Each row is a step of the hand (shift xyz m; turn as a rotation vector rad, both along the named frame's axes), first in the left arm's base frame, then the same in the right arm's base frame.
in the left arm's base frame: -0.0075 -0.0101 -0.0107 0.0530 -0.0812 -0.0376
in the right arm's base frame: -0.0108 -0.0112 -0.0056 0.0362 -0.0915 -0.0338
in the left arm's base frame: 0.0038 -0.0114 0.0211 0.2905 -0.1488 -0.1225
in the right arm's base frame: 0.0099 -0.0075 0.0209 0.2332 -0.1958 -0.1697
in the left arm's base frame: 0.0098 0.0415 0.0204 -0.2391 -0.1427 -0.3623
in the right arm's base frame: 0.0169 0.0435 0.0073 -0.3444 -0.1865 -0.2354
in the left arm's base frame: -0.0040 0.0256 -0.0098 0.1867 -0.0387 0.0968
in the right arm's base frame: -0.0061 0.0235 -0.0133 0.2064 -0.0367 0.0423
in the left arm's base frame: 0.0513 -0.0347 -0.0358 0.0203 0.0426 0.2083
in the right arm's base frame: 0.0365 -0.0455 -0.0414 0.0856 0.0796 0.1788
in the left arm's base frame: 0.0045 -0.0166 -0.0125 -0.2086 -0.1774 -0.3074
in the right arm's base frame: -0.0001 -0.0190 -0.0095 -0.2993 -0.2127 -0.1862
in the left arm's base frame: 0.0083 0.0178 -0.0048 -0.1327 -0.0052 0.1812
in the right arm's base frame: 0.0069 0.0157 -0.0107 -0.0695 0.0419 0.2095
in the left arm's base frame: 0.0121 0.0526 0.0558 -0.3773 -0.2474 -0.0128
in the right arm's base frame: 0.0305 0.0609 0.0372 -0.3694 -0.2091 0.1533
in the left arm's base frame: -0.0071 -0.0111 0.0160 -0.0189 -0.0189 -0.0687
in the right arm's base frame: -0.0021 -0.0071 0.0194 -0.0400 -0.0298 -0.0543
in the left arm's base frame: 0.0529 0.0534 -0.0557 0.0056 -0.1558 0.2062
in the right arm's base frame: 0.0344 0.0366 -0.0789 0.0652 -0.1133 0.2230
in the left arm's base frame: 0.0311 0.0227 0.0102 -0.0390 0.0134 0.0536
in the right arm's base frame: 0.0334 0.0212 -0.0046 -0.0199 0.0270 0.0587
